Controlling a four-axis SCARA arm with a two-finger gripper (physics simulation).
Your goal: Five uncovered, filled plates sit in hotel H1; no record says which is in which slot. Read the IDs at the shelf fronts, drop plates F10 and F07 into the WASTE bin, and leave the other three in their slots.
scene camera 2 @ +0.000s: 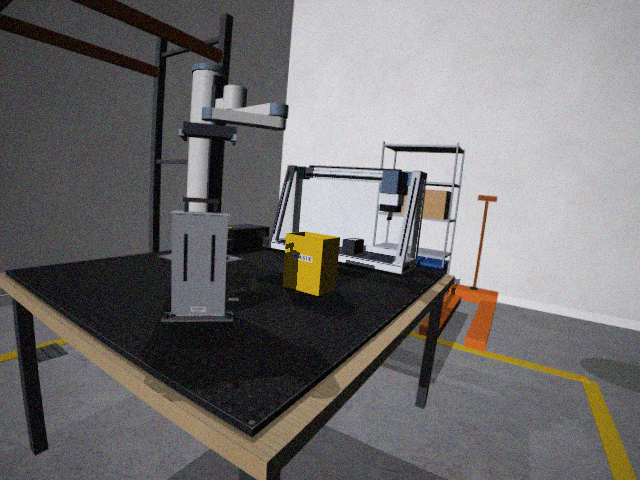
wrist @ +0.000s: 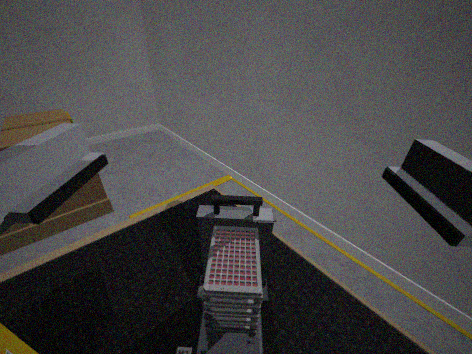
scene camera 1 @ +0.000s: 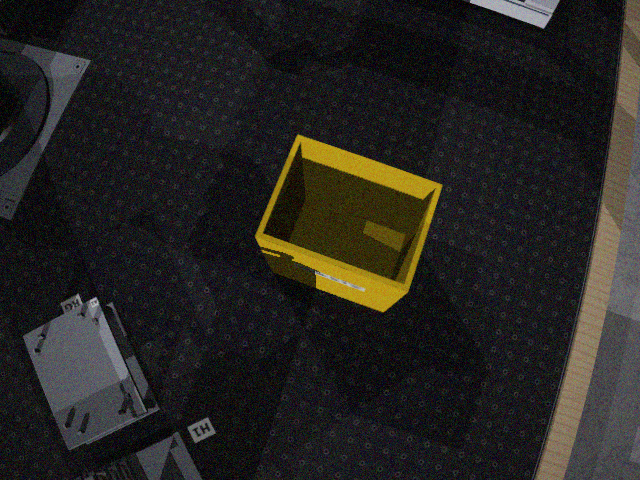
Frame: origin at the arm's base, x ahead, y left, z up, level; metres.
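Where they show: gripper, fingertip midpoint: (scene camera 2: 207, 134) (wrist: 244, 150).
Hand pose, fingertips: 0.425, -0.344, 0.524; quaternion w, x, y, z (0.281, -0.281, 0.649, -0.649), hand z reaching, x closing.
Note:
After its pixels a point has its place, as x, y, z.
Hotel H1 (scene camera 2: 199, 273) @[0.591, -0.492, 0.136] (wrist: 268, 215) @[0.537, -0.525, 0.297] is a tall grey rack; in scene camera 1 part of it shows at the bottom left, near the H1 label (scene camera 1: 201, 429) @[0.547, -0.317, 0.013]. In the wrist view a top plate (wrist: 235, 260) @[0.512, -0.423, 0.277] with red-filled wells sits in it, uncovered, with several plate edges stacked below. The shelf-front IDs are not readable. The yellow WASTE bin (scene camera 1: 361, 164) @[0.641, 0.027, 0.205] (scene camera 2: 328, 263) @[0.726, -0.038, 0.124] (wrist: 14, 342) @[0.709, -0.086, 0.123] stands on the table; no plate is visible inside it in scene camera 1. My gripper (scene camera 2: 208, 136) @[0.425, -0.343, 0.524] (wrist: 244, 150) @[0.425, -0.343, 0.524] is open and empty, higher than the hotel's top; its fingers frame the space above the hotel.
A grey stand labelled RG (scene camera 1: 77, 377) @[0.381, -0.307, 0.073] is beside H1. The arm's base plate (scene camera 1: 62, 85) @[0.120, 0.090, 0.012] is at the left of scene camera 1. A gantry machine (scene camera 2: 416, 217) @[0.847, 0.604, 0.286] and a black box (scene camera 2: 353, 245) @[0.559, 0.516, 0.109] stand behind the bin. The table's wooden edge (scene camera 1: 584, 335) @[1.023, -0.026, 0.000] (scene camera 2: 356, 372) @[1.042, -0.444, 0.000] runs along the side.

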